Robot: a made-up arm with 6 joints.
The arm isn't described. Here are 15 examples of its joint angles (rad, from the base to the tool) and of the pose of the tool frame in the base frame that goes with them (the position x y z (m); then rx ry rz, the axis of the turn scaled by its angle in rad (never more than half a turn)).
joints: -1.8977 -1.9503 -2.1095 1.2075 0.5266 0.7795
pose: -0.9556 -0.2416 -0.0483 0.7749 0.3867 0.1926
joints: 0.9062 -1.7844 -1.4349 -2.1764 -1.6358 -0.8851
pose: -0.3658 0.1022 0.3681 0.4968 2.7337 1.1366
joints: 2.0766 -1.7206 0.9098 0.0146 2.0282 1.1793
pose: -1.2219 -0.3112 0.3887 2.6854 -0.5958 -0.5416
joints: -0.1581 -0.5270 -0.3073 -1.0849 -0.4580 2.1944
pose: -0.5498 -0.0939 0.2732 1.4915 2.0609 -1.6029
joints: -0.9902 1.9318 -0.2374 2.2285 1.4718 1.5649
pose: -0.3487 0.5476 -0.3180 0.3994 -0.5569 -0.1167
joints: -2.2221 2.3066 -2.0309 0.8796 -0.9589 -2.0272
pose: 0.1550 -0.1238 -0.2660 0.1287 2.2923 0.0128
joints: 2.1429 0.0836 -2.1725 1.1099 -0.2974 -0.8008
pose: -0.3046 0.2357 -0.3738 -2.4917 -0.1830 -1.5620
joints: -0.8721 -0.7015 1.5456 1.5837 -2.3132 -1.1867
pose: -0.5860 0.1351 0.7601 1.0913 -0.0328 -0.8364
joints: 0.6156 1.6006 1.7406 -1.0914 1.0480 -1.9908
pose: -0.0083 -0.0219 -0.1919 -1.9419 -0.1074 1.9815
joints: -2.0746 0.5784 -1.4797 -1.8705 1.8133 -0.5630
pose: -0.2141 0.3354 -0.2752 -1.7975 -1.6037 0.3819
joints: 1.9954 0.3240 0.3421 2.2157 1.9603 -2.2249
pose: 0.0667 -0.4328 -0.1208 -2.9136 0.1814 -0.3727
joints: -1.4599 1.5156 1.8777 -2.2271 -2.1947 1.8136
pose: -0.2906 0.0982 -0.2082 -1.0607 1.9061 -1.8536
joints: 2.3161 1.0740 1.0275 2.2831 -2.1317 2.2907
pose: 0.0290 -0.3966 0.0469 1.6726 -0.6245 -1.5639
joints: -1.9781 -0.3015 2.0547 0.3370 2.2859 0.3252
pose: -0.7831 0.4050 0.7569 -0.7202 1.2817 1.5757
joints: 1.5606 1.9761 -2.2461 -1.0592 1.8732 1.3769
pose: -0.0836 -0.3575 0.7191 0.6558 1.3693 1.0864
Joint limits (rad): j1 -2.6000..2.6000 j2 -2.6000..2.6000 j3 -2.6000..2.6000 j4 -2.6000..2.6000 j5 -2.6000..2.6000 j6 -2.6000..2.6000
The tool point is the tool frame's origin. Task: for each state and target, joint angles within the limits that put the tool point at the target. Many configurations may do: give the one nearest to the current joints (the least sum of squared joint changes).
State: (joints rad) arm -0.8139 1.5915 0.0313 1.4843 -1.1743 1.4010
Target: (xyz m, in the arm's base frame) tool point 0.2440 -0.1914 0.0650
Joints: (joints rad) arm -0.9013 1.1328 -0.2228 1.0252 -1.9435 1.2457
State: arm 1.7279 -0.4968 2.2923 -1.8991 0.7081 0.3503
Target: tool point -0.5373 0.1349 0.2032
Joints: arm 1.8296 -0.5615 2.3780 -1.9918 0.7141 0.3169
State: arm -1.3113 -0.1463 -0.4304 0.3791 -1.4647 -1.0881
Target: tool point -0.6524 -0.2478 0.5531
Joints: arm -1.1971 -0.2399 -0.4570 0.4033 -1.7055 -1.0957
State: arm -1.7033 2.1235 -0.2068 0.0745 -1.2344 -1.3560
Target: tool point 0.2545 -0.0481 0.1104
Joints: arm -1.6957 1.6968 -0.1454 0.0449 -1.5472 -1.3450
